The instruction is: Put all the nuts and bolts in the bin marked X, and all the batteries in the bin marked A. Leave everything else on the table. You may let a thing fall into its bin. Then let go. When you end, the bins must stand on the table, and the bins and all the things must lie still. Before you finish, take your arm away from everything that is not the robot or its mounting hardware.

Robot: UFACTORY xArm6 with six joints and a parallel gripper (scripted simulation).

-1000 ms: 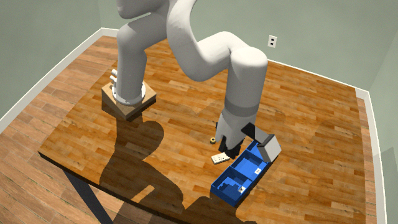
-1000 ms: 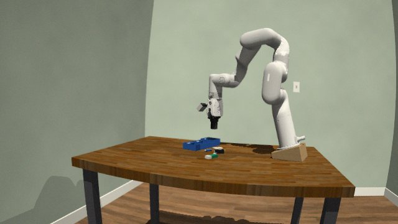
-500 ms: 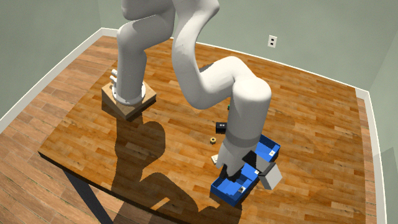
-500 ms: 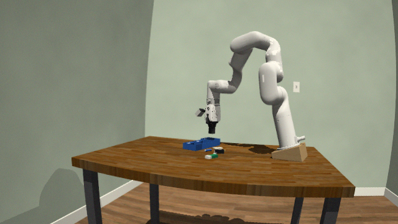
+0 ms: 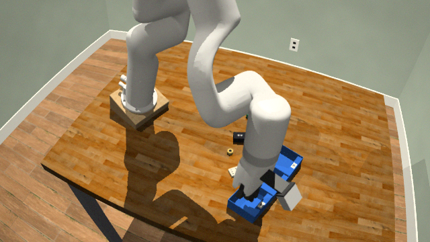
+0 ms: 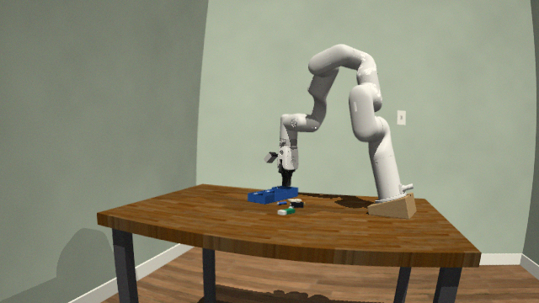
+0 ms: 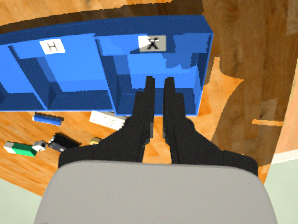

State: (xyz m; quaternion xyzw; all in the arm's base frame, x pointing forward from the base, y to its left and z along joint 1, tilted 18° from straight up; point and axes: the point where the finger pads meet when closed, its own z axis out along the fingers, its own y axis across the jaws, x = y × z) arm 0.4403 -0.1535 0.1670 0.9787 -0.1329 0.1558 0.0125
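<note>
My gripper is now 2 cm short of the blue bin, 9 cm to the right of it and 5 cm above it. From my hand the other things lie so: brass nut 12 cm behind, 14 cm to the left, 6 cm below; then blue battery 5 cm behind, 19 cm to the left, 6 cm below; then white domino 7 cm behind, 9 cm to the left, 6 cm below.
</note>
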